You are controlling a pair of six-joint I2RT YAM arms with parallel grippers.
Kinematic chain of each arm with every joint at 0, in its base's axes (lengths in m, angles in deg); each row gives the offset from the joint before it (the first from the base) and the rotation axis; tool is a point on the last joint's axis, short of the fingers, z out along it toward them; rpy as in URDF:
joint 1: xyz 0 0 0.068 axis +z
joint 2: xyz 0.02 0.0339 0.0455 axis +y
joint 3: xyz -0.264 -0.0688 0 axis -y
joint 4: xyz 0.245 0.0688 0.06 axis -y
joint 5: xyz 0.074 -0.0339 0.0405 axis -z
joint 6: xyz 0.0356 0 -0.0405 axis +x
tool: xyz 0 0 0 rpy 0 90 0
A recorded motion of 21 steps. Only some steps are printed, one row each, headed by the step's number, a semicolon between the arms.
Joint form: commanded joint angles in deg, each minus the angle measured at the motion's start. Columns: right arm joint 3, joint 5, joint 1, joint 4, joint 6, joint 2; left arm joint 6, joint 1, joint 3, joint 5, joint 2, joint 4.
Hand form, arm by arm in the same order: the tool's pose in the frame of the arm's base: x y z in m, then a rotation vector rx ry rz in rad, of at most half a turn. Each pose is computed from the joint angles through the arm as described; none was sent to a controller.
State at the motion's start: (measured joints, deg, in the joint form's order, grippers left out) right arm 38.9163 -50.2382 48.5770 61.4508 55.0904 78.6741; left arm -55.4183 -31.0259 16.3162 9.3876 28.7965 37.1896
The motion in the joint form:
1: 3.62 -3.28 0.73 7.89 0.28 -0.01; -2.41 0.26 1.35 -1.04 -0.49 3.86
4: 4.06 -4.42 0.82 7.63 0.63 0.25; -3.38 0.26 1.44 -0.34 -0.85 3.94
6: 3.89 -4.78 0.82 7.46 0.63 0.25; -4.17 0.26 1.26 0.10 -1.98 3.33
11: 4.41 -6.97 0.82 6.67 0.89 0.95; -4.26 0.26 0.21 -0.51 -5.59 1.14
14: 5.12 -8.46 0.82 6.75 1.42 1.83; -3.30 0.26 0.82 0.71 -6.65 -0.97
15: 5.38 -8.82 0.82 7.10 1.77 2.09; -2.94 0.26 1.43 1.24 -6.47 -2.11
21: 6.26 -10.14 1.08 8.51 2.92 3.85; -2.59 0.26 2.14 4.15 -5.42 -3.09
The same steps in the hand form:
1: 0.1615 0.2317 0.3285 -0.9852 1.1750 1.9875; 0.1122 -0.0728 0.3077 -0.1268 1.1540 -1.4648
4: 0.1615 0.2330 0.3290 -1.0074 1.1794 1.9979; 0.1107 -0.0724 0.3091 -0.1221 1.1492 -1.4876
6: 0.1613 0.2330 0.3278 -1.0137 1.1861 2.0002; 0.1079 -0.0711 0.3091 -0.1209 1.1465 -1.5046
11: 0.1626 0.2356 0.3257 -1.0542 1.2070 2.0145; 0.1008 -0.0664 0.3059 -0.1303 1.1365 -1.5025
14: 0.1642 0.2383 0.3252 -1.0815 1.2141 2.0269; 0.0982 -0.0657 0.3079 -0.1018 1.1494 -1.4960
15: 0.1646 0.2389 0.3257 -1.0881 1.2111 2.0314; 0.0986 -0.0664 0.3093 -0.0928 1.1646 -1.4921
21: 0.1667 0.2441 0.3237 -1.1140 1.2128 2.0518; 0.1003 -0.0694 0.3100 -0.0460 1.2027 -1.5060

